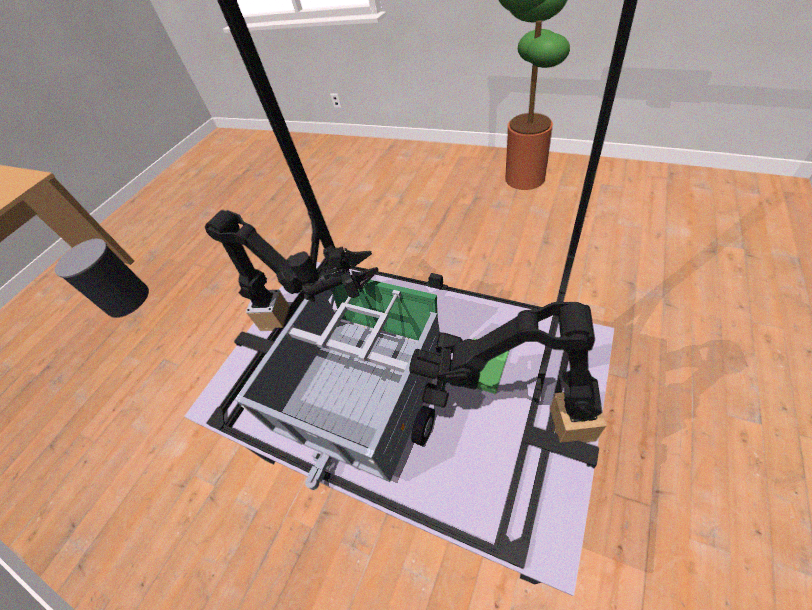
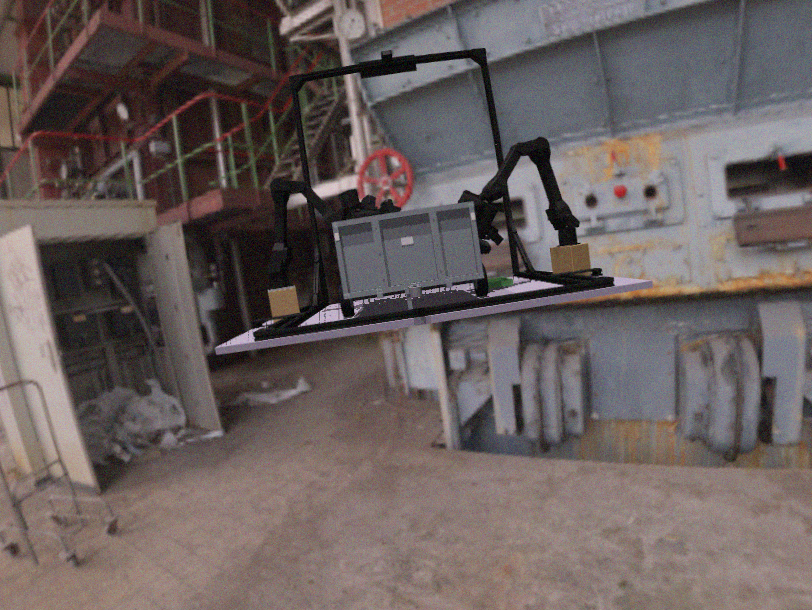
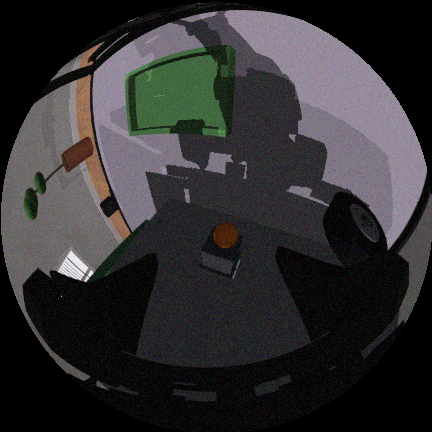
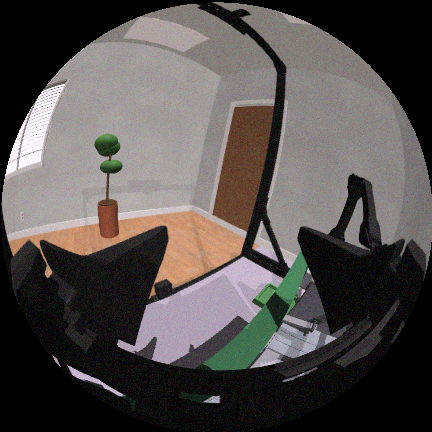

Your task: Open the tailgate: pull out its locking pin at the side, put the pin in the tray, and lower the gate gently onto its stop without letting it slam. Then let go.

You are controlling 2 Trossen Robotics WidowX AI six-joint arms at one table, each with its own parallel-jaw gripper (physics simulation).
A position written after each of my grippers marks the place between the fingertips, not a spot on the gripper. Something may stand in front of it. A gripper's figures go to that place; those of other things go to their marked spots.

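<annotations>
My left gripper (image 1: 434, 367) is 110 cm from the lens, and my right gripper (image 1: 374, 260) is likewise 110 cm from the lens. Green tailgate (image 1: 408, 316): 112 cm from the lens. Green tray (image 1: 490, 376): 122 cm from the lens.
</annotations>
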